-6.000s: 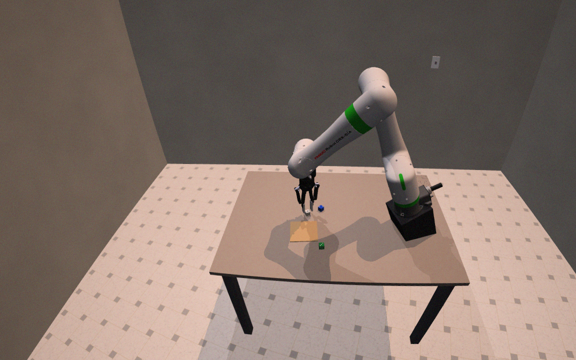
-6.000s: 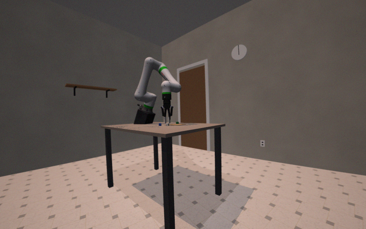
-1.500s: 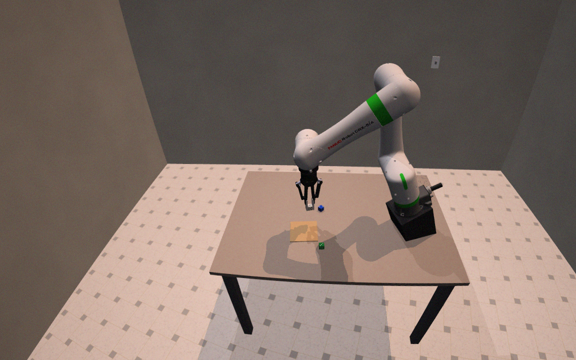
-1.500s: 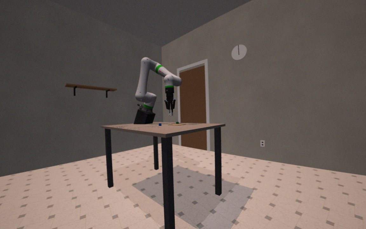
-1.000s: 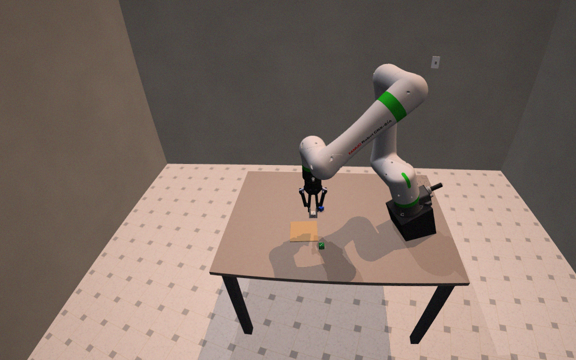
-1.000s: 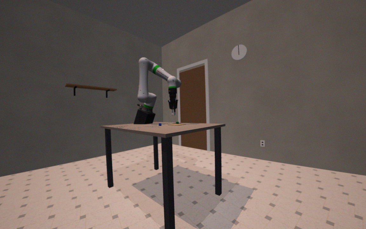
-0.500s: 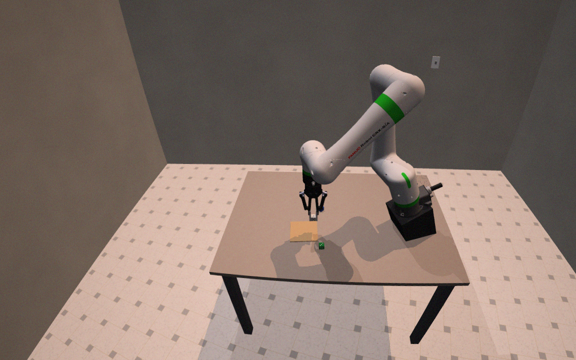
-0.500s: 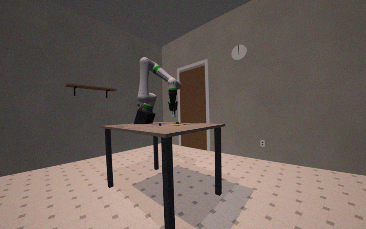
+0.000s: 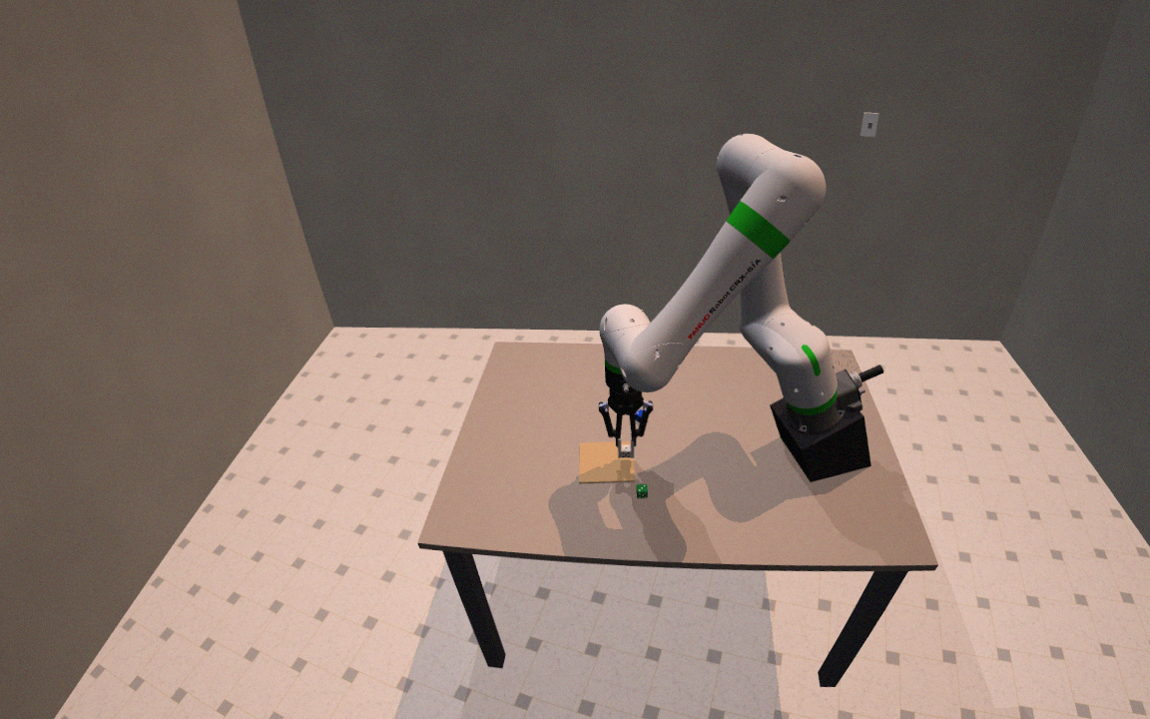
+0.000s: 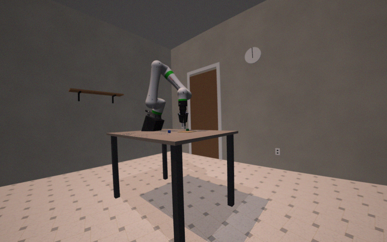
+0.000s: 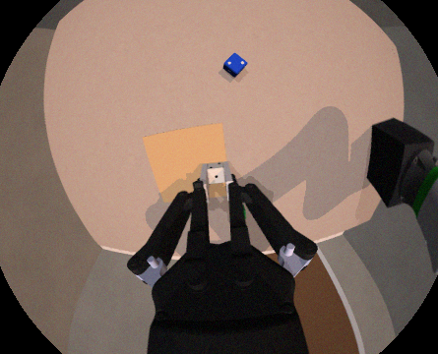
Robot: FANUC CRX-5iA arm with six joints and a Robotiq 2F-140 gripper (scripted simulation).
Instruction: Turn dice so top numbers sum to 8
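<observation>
Right now my hand is 60 mm past the blue die, 150 mm to the left of it and 50 mm above it. The rest, counted from my hand: mat: 50 mm ahead, 10 mm to the right, 60 mm below; then green die: 20 mm behind, 110 mm to the left, 50 mm below; then white die: 20 mm below.
</observation>
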